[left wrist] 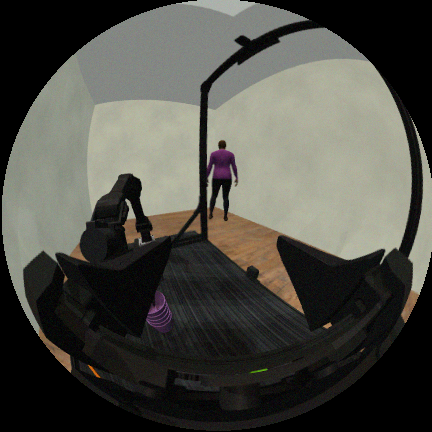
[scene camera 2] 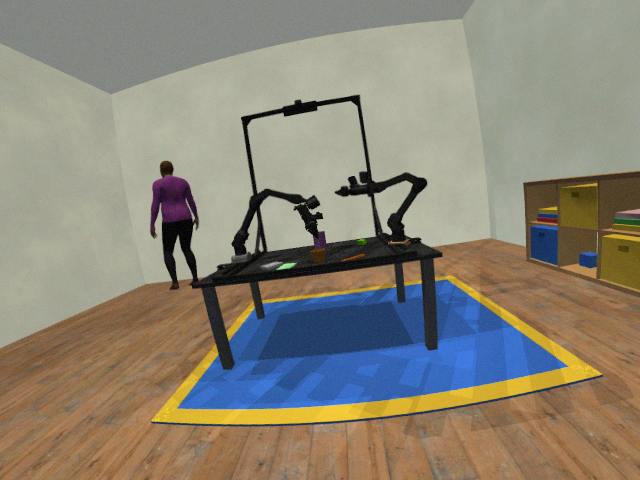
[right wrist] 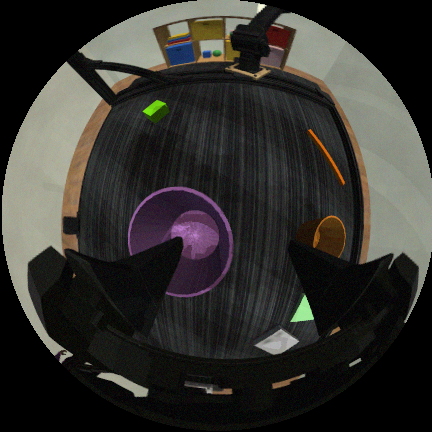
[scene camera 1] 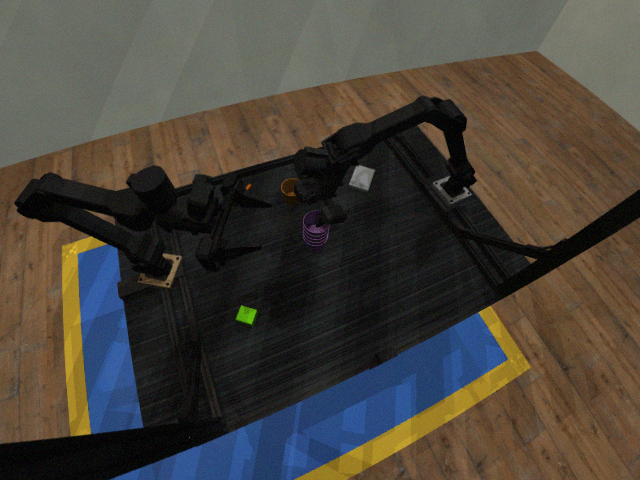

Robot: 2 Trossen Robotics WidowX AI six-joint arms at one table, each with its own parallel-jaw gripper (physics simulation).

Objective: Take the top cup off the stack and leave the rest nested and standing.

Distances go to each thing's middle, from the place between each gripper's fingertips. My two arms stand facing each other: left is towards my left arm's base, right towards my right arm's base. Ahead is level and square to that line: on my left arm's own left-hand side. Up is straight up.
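Orange cup [right wrist: 327,233]: my right hand is 8 cm above the orange cup, 15 cm short of the orange cup and 1 cm to the right of the orange cup.
The orange cup, measured from my left hand, is 32 cm below my left hand, 31 cm ahead of my left hand and 13 cm to the right of my left hand.
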